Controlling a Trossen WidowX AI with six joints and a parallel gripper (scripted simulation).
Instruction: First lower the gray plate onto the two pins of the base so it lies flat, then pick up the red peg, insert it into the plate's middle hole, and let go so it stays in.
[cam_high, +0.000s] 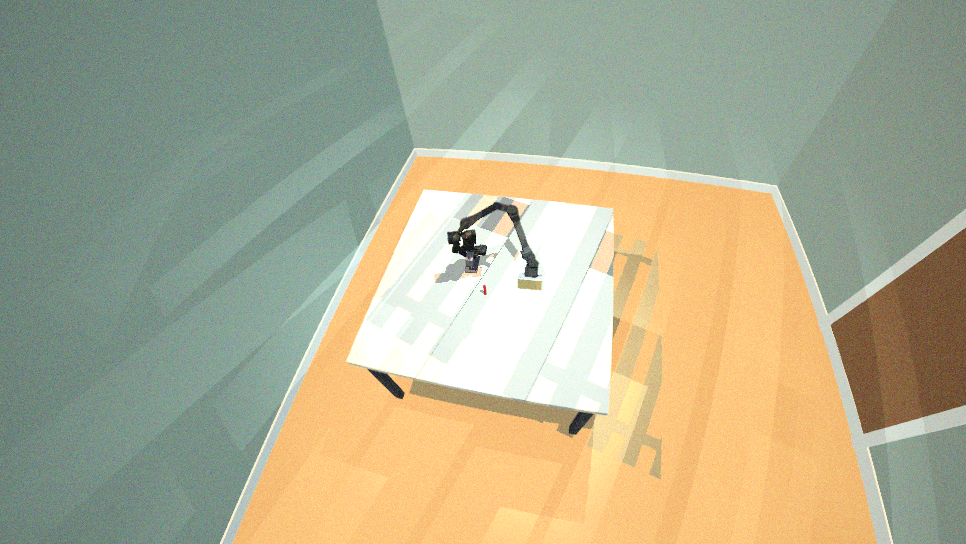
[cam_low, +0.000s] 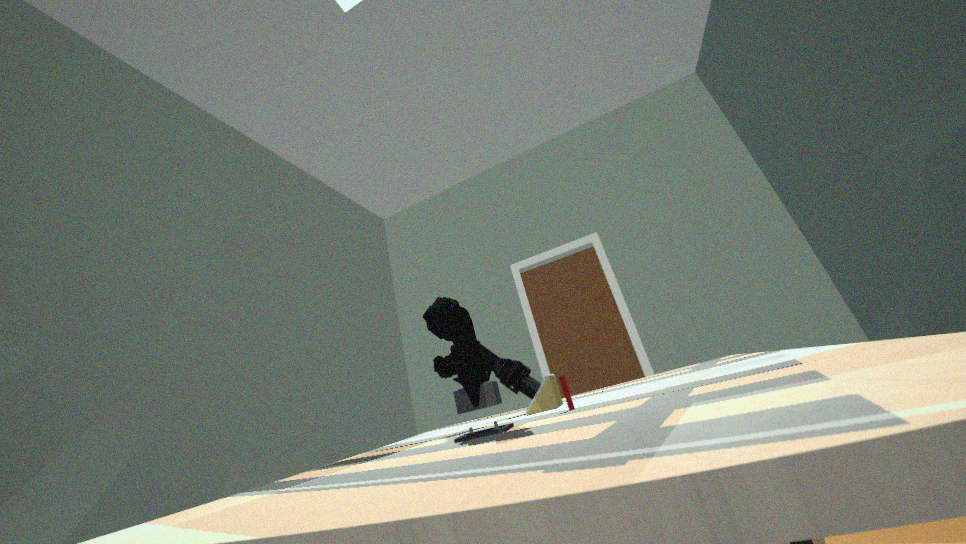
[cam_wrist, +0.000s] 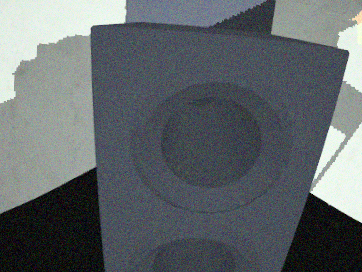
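Right now my gripper tip is 5 cm above the dark flat base. From my gripper tip the other things lie so: red peg (17 cm to the left, 13 cm behind, 2 cm below); then gray plate (3 cm above).
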